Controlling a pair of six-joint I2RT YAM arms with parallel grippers.
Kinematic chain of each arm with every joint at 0, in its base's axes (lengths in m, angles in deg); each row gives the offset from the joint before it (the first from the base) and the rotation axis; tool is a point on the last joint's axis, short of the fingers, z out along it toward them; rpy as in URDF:
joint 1: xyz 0 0 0.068 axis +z
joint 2: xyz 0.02 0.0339 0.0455 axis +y
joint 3: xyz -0.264 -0.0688 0 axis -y
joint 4: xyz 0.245 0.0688 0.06 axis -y
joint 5: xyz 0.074 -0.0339 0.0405 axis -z
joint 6: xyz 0.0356 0 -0.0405 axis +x
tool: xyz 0 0 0 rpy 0 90 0
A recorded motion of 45 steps. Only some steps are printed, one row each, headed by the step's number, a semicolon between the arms.
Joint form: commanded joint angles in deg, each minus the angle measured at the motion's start. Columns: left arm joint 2, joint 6, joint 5, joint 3, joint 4, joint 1; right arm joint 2, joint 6, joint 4, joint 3, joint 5, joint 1.
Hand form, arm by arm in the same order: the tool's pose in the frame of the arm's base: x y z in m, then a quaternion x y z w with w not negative. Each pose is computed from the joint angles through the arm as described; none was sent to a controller.
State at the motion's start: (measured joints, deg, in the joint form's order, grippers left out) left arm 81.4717 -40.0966 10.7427 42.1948 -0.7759 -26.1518; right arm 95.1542 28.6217 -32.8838 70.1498 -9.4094 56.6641
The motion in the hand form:
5: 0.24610 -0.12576 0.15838 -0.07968 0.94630 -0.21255 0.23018; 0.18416 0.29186 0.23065 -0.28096 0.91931 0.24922 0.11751
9: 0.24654 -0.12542 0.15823 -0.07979 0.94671 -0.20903 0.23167; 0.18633 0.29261 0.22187 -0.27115 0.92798 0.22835 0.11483
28: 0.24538 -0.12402 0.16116 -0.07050 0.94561 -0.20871 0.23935; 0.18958 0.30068 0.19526 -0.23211 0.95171 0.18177 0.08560
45: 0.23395 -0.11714 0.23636 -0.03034 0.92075 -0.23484 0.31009; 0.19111 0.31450 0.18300 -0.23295 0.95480 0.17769 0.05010
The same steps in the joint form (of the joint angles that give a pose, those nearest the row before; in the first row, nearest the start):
5: 3.24 2.04 -3.79 -2.12 -8.64 -0.02; 0.19 -2.74 -2.23 -0.25 -3.70 -0.26
9: 3.33 2.22 -4.18 -2.05 -8.72 0.03; 1.53 -2.07 -2.64 -0.35 -1.83 -0.30
28: 2.40 3.45 -4.23 -2.30 -8.71 0.18; 6.70 2.50 -4.31 0.61 1.10 0.27
45: -9.86 7.79 -3.89 4.02 -18.45 0.48; 11.16 3.39 -6.14 3.78 -1.13 1.04

